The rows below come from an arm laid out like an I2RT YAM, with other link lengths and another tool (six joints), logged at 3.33 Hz.
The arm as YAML. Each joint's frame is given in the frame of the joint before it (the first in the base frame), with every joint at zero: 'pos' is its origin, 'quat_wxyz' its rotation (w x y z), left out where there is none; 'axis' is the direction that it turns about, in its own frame. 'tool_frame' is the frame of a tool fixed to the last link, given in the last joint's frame.
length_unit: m
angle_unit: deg
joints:
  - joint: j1
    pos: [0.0, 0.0, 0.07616]
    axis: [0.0, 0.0, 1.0]
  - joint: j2
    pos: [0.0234, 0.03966, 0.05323]
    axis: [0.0, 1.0, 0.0]
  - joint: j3
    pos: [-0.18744, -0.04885, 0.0]
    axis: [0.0, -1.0, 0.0]
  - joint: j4
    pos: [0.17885, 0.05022, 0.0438]
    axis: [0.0, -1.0, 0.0]
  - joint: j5
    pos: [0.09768, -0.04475, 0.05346]
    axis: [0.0, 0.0, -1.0]
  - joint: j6
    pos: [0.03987, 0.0, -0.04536]
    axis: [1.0, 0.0, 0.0]
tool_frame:
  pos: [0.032, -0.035, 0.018]
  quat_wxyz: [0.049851, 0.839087, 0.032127, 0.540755]
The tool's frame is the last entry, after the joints.
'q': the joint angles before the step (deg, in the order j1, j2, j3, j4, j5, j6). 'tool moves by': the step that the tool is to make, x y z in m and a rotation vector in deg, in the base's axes. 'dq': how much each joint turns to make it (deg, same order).
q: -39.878, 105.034, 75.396, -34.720, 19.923, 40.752
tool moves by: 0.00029, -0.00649, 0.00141, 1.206, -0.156, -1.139
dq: -1.028, 1.967, 3.628, -2.513, -0.875, 0.567
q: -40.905, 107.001, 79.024, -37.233, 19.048, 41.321
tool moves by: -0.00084, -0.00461, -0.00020, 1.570, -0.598, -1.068
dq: -0.983, 1.442, 2.623, -2.012, -1.398, 0.766
